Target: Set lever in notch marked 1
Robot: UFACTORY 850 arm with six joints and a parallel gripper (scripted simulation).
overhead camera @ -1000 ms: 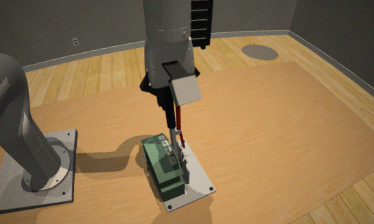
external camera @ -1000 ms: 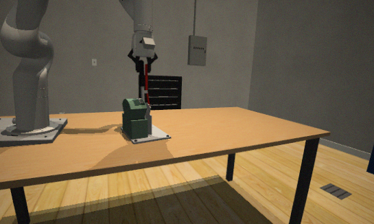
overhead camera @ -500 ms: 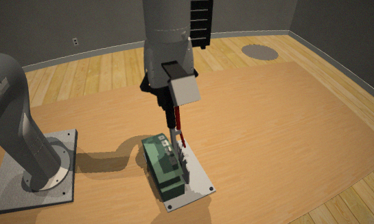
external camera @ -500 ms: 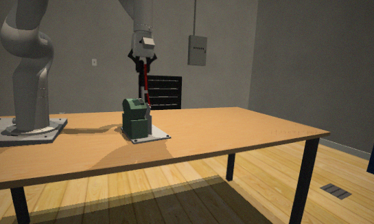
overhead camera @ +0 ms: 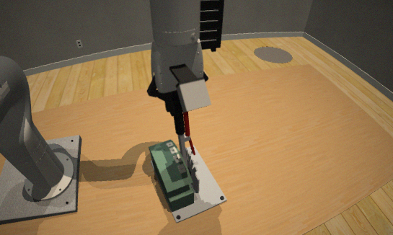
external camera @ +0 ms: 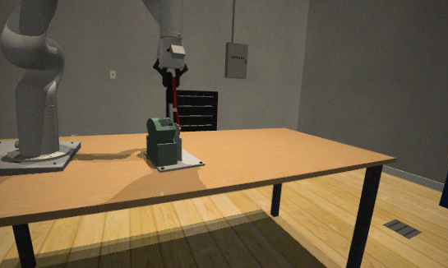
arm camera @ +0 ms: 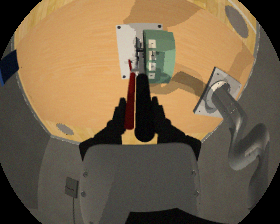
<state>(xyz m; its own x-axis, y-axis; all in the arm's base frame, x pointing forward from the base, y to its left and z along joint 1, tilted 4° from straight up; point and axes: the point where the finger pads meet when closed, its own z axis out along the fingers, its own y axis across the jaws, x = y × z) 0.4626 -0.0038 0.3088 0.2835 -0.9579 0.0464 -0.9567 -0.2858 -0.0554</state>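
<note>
The red bar is 20 mm ahead of my hand, 10 mm to the right of it and 110 mm below it.
</note>
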